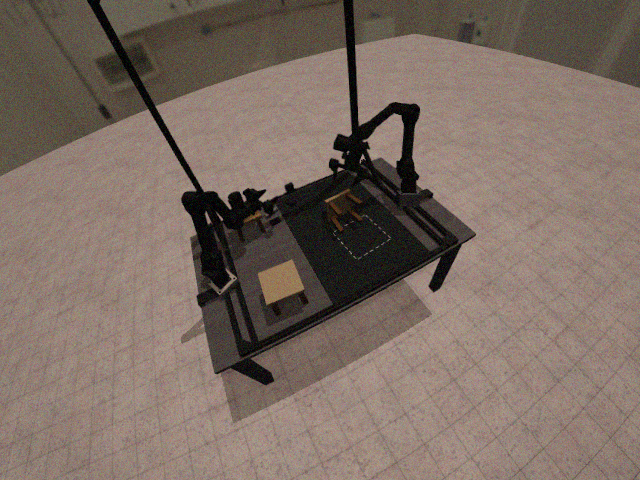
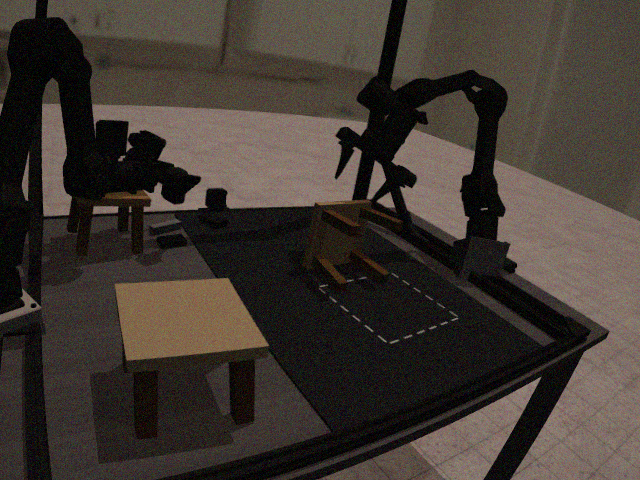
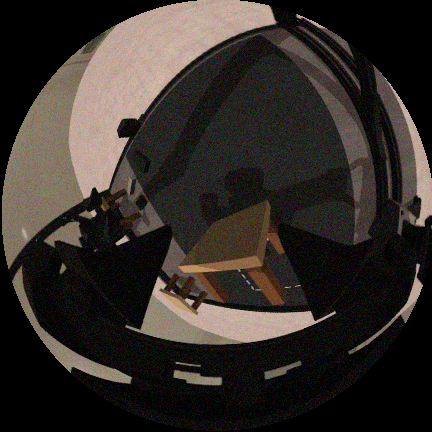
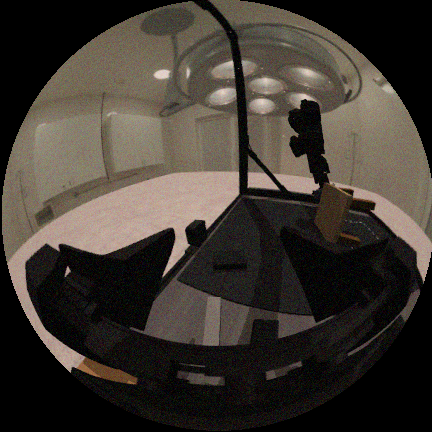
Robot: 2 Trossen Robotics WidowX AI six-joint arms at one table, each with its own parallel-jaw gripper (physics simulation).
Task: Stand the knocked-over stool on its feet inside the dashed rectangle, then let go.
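Pixels of known places: left gripper, fingertip midpoint: (image 1: 342,184) (image 2: 353,190) (image 3: 225,229) (image 4: 313,178); right gripper, fingertip midpoint: (image 1: 272,193) (image 3: 100,197) (image 4: 228,232); left arm's base at its link origin: (image 1: 408,192) (image 2: 481,242); right arm's base at its link origin: (image 1: 222,280).
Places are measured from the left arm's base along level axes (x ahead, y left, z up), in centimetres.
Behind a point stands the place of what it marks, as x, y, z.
The knocked-over wooden stool (image 1: 334,207) @[35.1, 13.9, 4.9] (image 2: 330,240) @[35.2, 8.5, -1.9] (image 3: 230,240) @[32.3, 4.8, 2.0] (image 4: 331,214) @[36.1, 7.4, -1.0] lies on its side on the dark mat, seat on edge, legs pointing toward the right. Its lower leg ends reach the back edge of the white dashed rectangle (image 1: 358,257) @[25.4, 32.6, -7.6] (image 2: 388,342) @[25.8, 32.8, -7.6] (image 3: 255,289) @[25.6, 32.8, -7.5], and the seat stands outside it. My left gripper (image 1: 343,179) @[31.5, -0.3, 6.3] (image 2: 355,190) @[31.5, -0.3, 6.3] (image 3: 225,229) @[31.5, -0.3, 6.3] is open and empty, above and behind the stool, apart from it. My right gripper (image 2: 192,184) @[66.3, 1.4, 5.1] (image 4: 228,232) @[66.3, 1.4, 5.1] is open and empty, at the back left, far from the knocked-over stool.
An upright stool (image 1: 253,218) @[72.9, 16.4, 3.2] (image 2: 139,199) @[71.4, 15.6, 3.0] stands at the back left, close below the right arm. A larger-looking upright stool (image 1: 281,281) @[53.4, 50.0, 3.7] (image 2: 186,320) @[53.4, 51.1, 3.7] stands at the front left. A light block (image 2: 165,226) @[69.5, 3.7, -6.5], a dark block (image 2: 172,240) @[66.2, 9.6, -6.7] and a black box (image 2: 216,198) @[61.7, -13.3, -4.4] (image 4: 196,232) @[62.8, -12.7, -3.7] are near the back.
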